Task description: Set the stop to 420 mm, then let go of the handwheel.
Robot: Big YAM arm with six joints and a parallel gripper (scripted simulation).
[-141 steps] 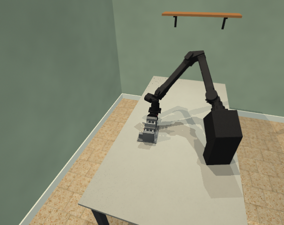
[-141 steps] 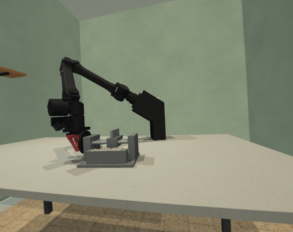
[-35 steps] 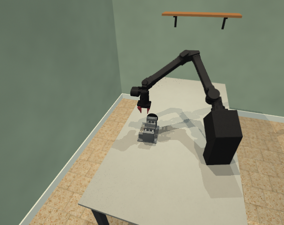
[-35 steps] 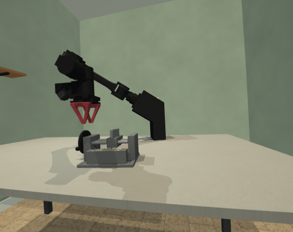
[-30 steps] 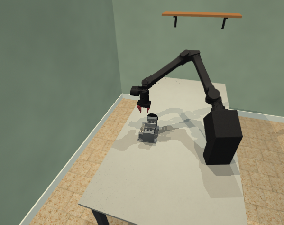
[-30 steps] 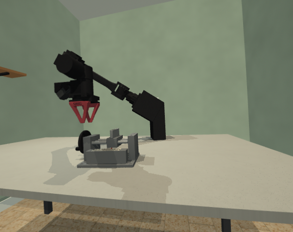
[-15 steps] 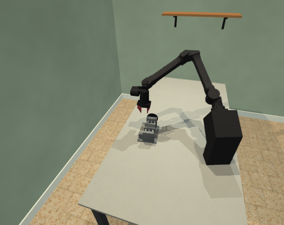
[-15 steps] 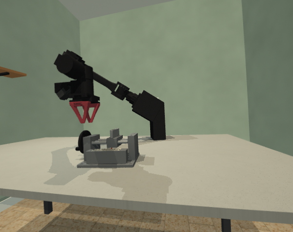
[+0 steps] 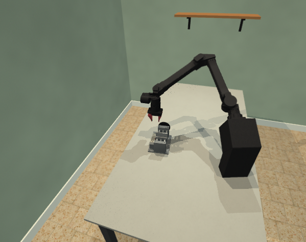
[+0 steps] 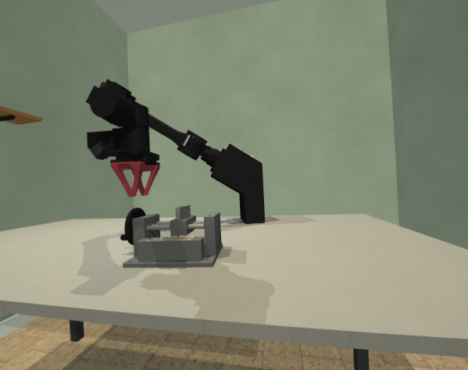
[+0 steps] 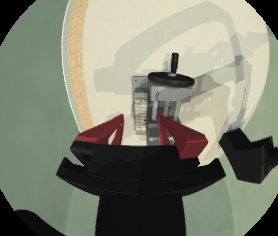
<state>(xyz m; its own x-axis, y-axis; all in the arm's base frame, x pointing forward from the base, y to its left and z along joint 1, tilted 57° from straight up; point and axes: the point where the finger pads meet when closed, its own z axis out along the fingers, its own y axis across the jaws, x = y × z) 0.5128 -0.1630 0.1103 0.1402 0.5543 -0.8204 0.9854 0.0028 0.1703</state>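
Now: hand 90 mm to the right of the sliding stop block, 70 mm above it and 40 mm past it.
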